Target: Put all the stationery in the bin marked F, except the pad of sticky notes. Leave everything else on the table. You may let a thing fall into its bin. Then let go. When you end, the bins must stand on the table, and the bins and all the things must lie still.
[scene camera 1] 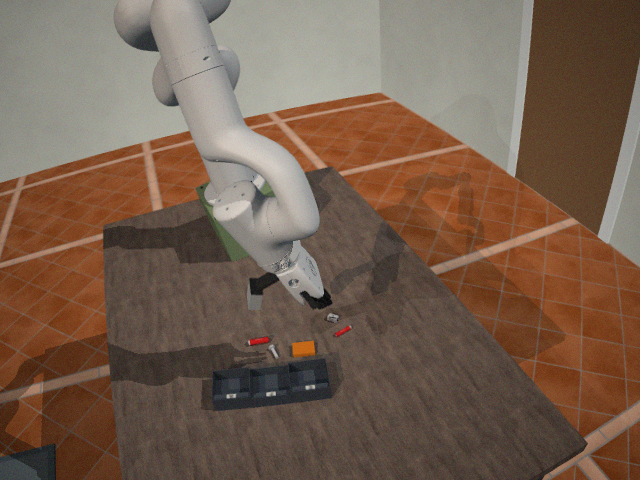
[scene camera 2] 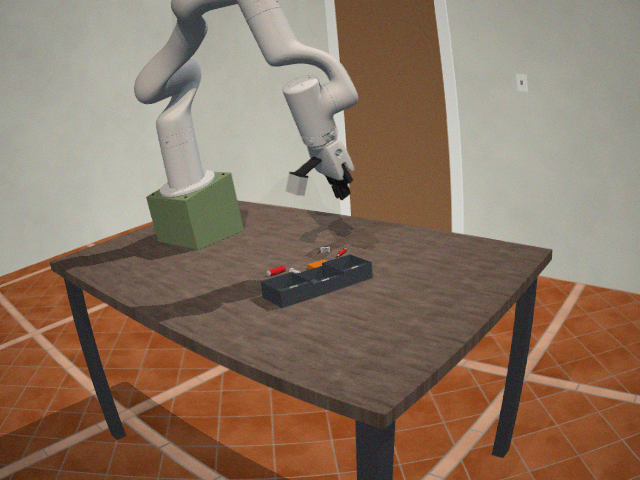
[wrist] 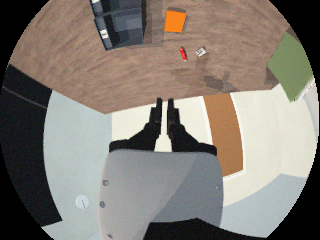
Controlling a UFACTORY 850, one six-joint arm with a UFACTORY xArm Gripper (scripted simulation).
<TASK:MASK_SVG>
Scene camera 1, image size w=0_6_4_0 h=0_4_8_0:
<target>gripper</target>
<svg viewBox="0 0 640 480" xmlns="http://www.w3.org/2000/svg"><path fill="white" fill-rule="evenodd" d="M332 300L330 299L330 294L322 285L315 260L302 246L294 262L288 264L288 267L280 268L274 271L274 274L268 272L259 278L249 278L247 289L248 310L260 310L263 290L279 280L299 303L305 305L307 301L313 310L316 308L321 310L331 305Z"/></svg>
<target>dark three-compartment bin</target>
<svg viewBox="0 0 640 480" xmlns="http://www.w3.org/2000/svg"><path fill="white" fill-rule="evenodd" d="M326 358L290 362L288 365L256 369L246 367L212 371L212 403L215 411L332 398Z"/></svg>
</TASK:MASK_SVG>
